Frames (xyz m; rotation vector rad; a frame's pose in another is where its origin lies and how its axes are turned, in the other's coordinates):
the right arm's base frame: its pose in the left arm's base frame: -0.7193 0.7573 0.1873 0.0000 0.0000 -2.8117
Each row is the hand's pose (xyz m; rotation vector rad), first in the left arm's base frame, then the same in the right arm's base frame.
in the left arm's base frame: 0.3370 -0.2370 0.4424 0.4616 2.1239 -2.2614
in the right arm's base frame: -0.6772 1.2829 0.2551 -1.4277 0.5685 -0.2570
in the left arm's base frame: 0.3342 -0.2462 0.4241 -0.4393 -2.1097 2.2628
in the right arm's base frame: -0.6716 1.2907 0.2368 -1.4249 0.5531 -0.2819
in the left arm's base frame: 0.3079 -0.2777 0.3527 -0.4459 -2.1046 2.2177
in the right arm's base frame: -0.6365 1.3119 0.1654 -1.4415 0.5653 -0.3190
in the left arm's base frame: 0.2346 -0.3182 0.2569 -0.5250 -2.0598 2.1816
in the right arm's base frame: -0.5541 1.3265 0.0696 -1.4224 0.6259 -0.3670
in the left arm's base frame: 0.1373 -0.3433 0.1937 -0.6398 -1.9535 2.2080
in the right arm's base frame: -0.4539 1.3187 0.0064 -1.3373 0.6987 -0.4026
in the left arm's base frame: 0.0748 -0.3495 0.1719 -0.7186 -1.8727 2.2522
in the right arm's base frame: -0.3927 1.3044 -0.0154 -1.2626 0.7420 -0.4067
